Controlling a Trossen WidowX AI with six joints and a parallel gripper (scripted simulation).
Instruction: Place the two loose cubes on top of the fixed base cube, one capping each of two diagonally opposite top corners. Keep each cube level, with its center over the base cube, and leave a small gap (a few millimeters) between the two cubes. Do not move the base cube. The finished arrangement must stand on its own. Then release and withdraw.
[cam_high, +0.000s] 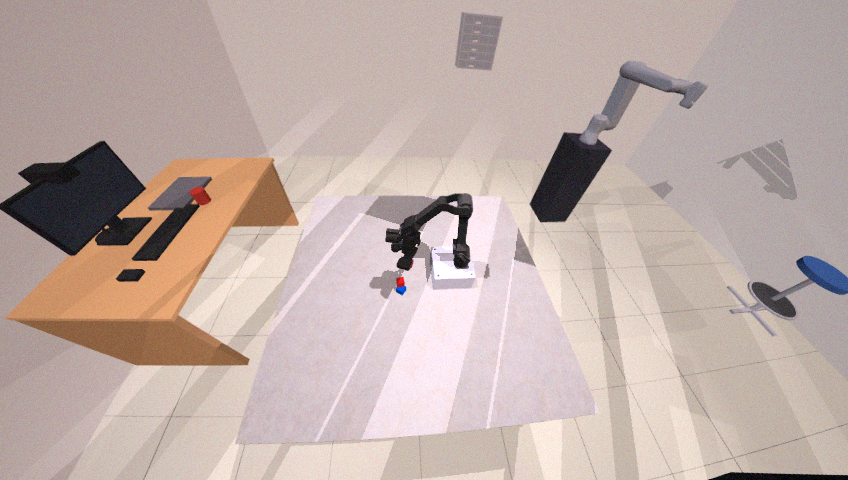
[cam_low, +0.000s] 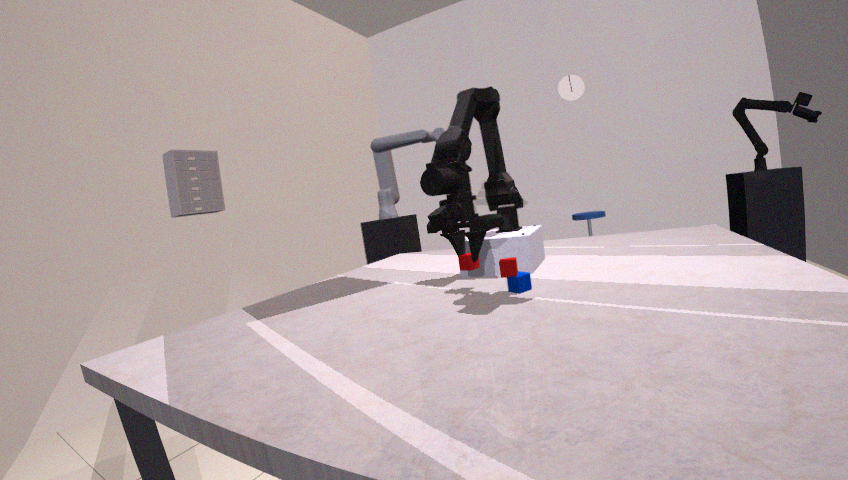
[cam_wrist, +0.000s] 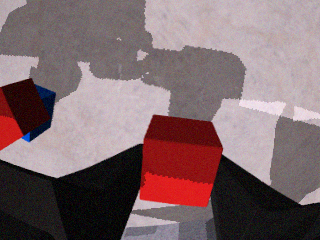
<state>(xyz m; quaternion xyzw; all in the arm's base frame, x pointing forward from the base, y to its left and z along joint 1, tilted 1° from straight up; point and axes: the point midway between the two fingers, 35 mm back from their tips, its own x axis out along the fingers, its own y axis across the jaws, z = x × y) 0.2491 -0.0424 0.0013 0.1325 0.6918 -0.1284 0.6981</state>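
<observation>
Now: the blue base cube 4 cm ahead of my gripper tip, 12 cm to the left of it and 4 cm below it.
</observation>
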